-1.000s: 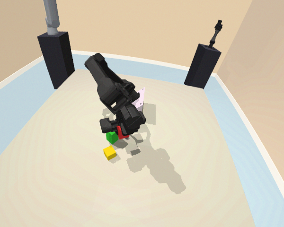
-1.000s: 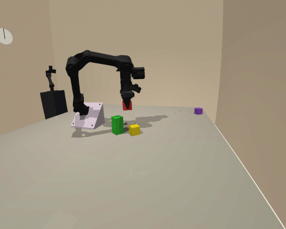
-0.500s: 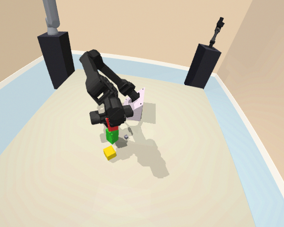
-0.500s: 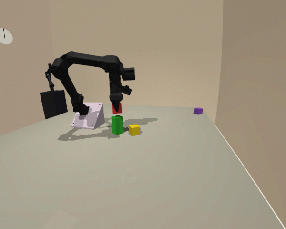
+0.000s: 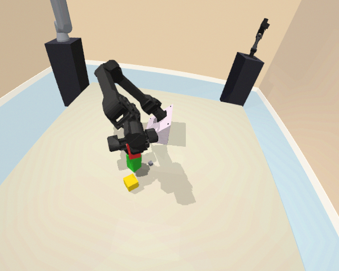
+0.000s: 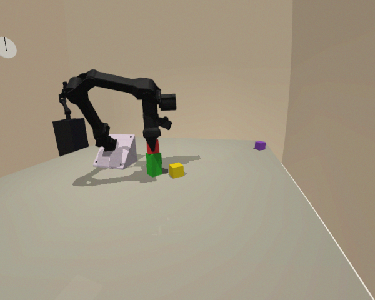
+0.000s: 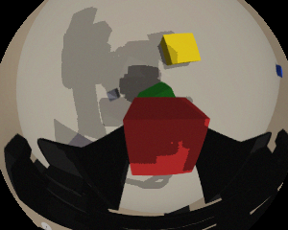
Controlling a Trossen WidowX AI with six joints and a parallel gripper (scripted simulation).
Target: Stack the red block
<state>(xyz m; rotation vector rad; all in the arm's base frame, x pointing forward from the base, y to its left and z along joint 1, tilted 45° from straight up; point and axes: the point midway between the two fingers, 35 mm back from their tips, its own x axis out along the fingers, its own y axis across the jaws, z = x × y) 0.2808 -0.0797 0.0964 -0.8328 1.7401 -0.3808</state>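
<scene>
The red block lies 2 cm above my gripper tip. Round my gripper tip: purple block (55 cm ahead, 42 cm to the left, 8 cm below); yellow block (9 cm ahead, 8 cm below, 1 cm to the right).
</scene>
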